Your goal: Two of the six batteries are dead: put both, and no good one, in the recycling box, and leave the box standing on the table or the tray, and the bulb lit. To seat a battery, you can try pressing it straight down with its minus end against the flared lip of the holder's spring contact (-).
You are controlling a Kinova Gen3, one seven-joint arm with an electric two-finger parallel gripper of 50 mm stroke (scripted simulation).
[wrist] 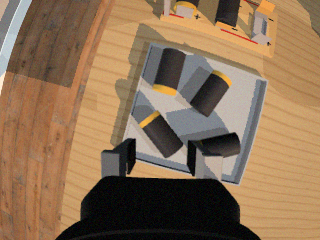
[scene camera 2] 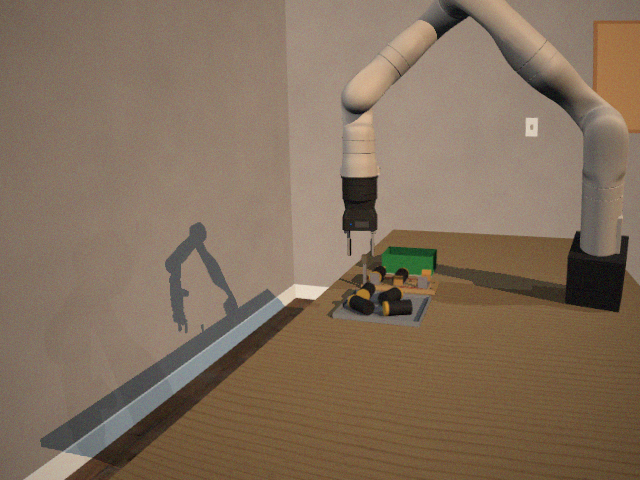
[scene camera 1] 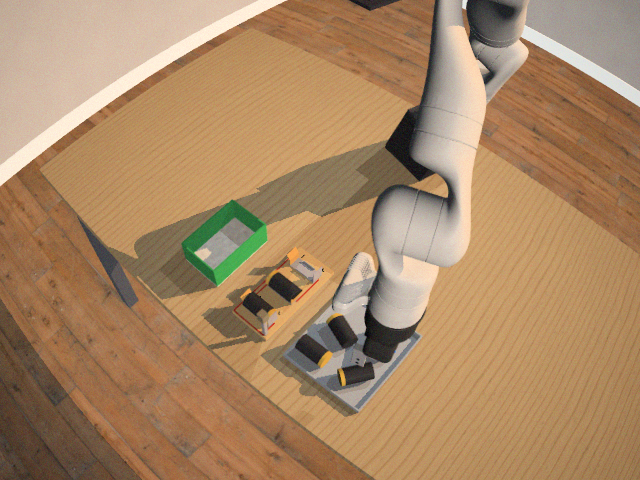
Labels:
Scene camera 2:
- my gripper: 360, 254
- green recycling box: 414, 259
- grey tray: 419, 302

